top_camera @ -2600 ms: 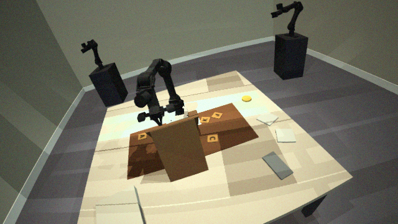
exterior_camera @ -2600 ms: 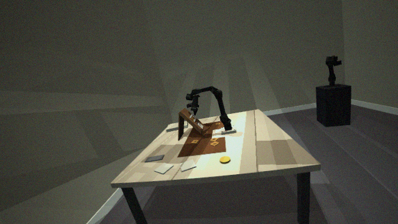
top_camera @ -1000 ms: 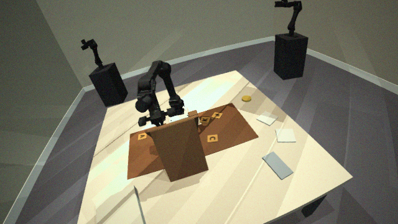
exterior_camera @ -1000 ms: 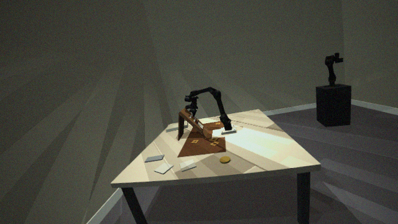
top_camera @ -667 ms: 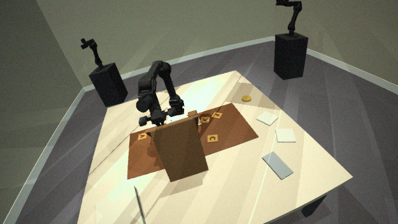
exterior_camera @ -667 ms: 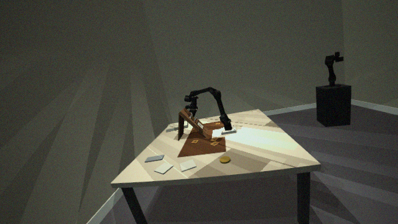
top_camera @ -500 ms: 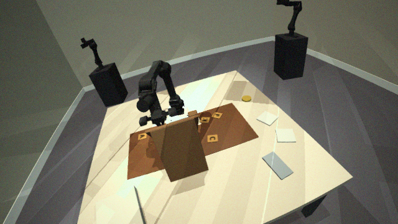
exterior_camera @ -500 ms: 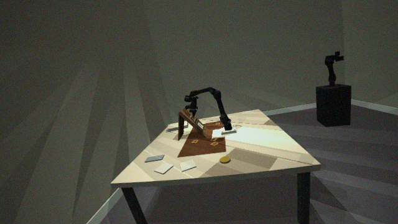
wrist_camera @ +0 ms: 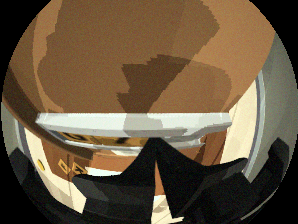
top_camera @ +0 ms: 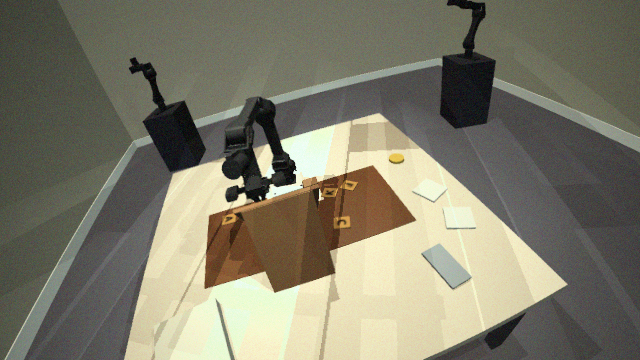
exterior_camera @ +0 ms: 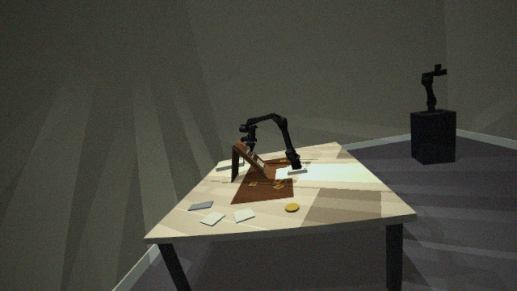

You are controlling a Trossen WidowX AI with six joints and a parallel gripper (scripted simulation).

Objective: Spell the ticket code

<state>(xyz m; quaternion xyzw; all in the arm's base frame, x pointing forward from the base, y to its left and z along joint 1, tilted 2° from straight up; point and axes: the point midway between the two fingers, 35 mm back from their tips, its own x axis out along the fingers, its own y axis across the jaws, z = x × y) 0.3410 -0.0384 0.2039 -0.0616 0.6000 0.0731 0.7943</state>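
The orange tile marked 7 lies 30 mm to the left of my gripper tip. Also, from my gripper tip: brown mat 180 mm below, 160 mm behind, 70 mm to the left; white ticket 90 mm below, 60 mm behind, 20 mm to the left; orange tile marked g 90 mm to the left, 10 mm behind.
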